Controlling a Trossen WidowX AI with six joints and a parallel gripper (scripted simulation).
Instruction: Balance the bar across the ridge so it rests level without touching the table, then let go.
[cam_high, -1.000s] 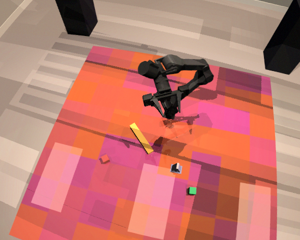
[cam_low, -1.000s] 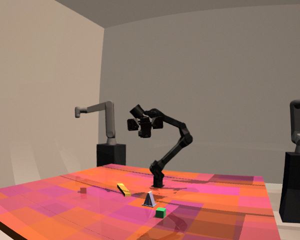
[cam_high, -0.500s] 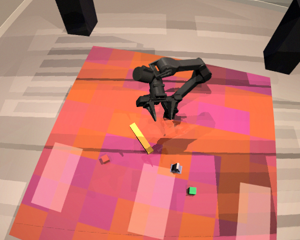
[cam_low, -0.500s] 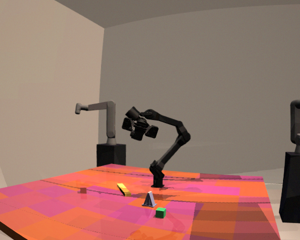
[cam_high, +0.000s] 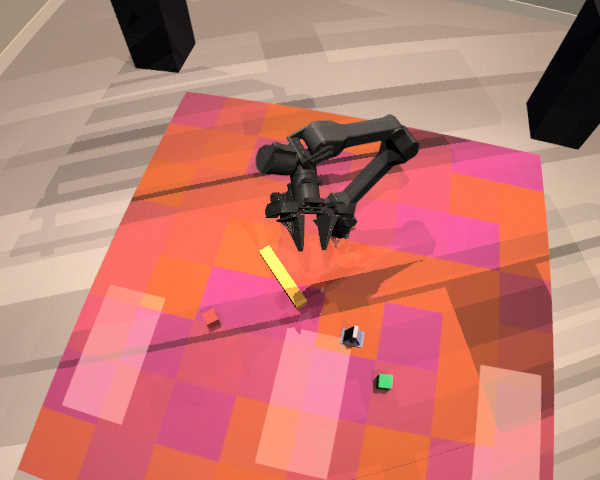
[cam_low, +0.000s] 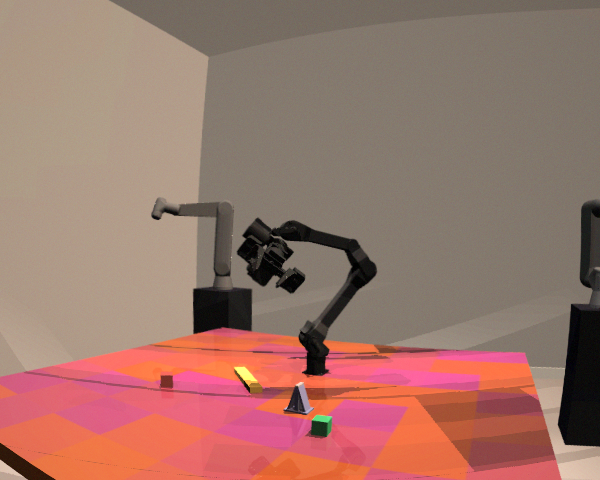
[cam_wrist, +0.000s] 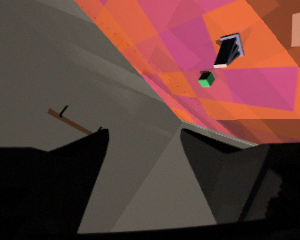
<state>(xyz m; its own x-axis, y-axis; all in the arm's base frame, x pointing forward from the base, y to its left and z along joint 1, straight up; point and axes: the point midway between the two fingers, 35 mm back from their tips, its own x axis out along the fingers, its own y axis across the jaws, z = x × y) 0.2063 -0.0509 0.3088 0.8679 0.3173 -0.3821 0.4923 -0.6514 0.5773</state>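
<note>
My gripper tip is now 50 mm past the yellow bar, 80 mm to the left of it and 290 mm above it. Also, from my gripper tip: green cube (180 mm ahead, 230 mm to the left, 280 mm below); then small red cube (120 mm ahead, 240 mm to the right, 280 mm below).
</note>
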